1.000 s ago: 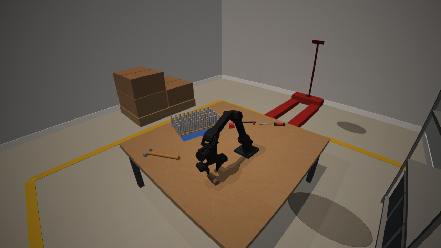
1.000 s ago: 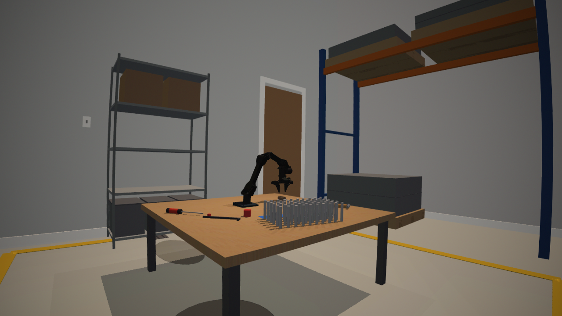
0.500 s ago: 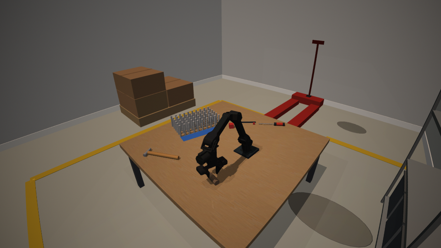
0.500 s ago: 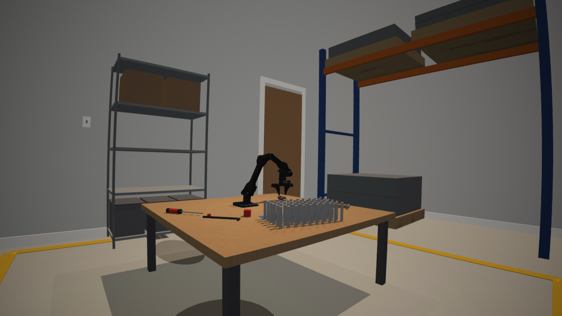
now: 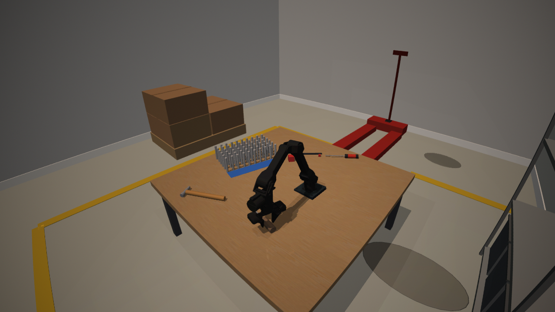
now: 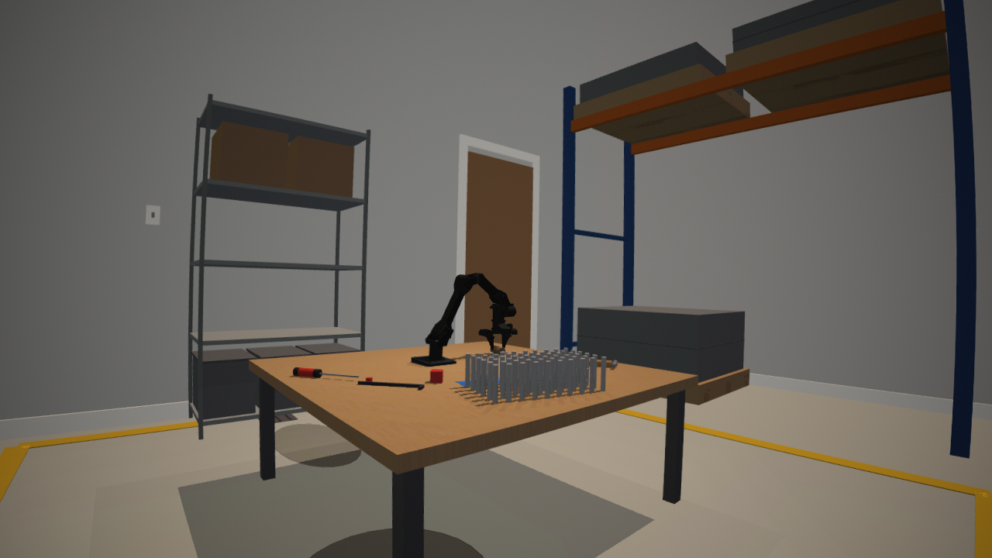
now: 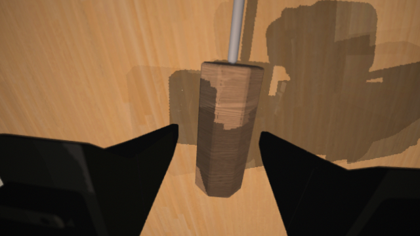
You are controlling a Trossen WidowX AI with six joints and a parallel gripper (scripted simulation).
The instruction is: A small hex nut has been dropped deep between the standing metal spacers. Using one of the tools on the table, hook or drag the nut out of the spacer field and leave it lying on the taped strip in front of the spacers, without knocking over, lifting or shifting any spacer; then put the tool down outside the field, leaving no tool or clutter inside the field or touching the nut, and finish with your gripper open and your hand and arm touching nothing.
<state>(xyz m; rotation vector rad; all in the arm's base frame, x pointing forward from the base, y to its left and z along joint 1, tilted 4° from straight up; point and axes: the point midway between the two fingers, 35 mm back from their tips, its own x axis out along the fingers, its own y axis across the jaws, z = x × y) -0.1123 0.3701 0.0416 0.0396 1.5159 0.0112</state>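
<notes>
The hook tool lies 110 mm ahead of my gripper tip and 10 mm below it. From my gripper tip the other things lie so: red cube 480 mm ahead, 510 mm to the right; then blue taped strip 550 mm ahead, 250 mm to the right, 20 mm below; then hex nut 720 mm ahead, 300 mm to the right, 20 mm below.
</notes>
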